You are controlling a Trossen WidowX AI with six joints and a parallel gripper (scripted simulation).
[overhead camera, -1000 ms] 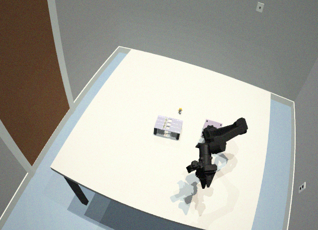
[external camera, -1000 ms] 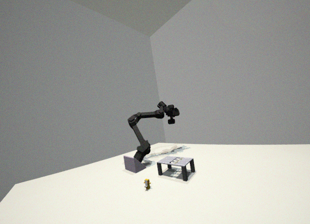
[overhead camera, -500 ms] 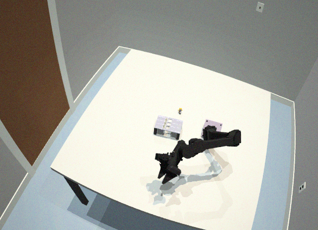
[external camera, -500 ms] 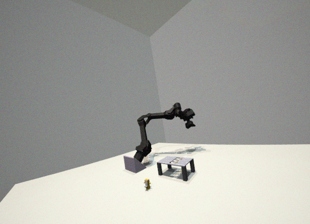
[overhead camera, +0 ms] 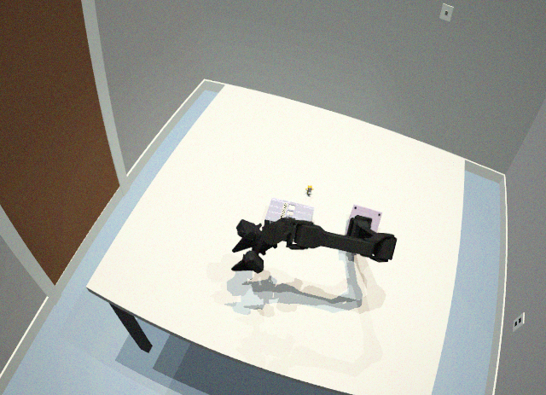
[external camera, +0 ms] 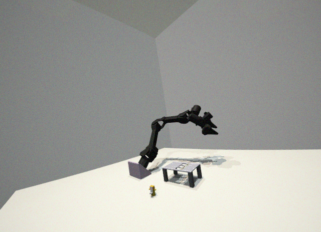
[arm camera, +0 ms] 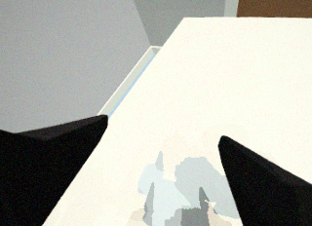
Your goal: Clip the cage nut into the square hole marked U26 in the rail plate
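Right now the yellow cage nut is 11 cm behind my gripper tip, 50 cm to the right of it and 17 cm below it.
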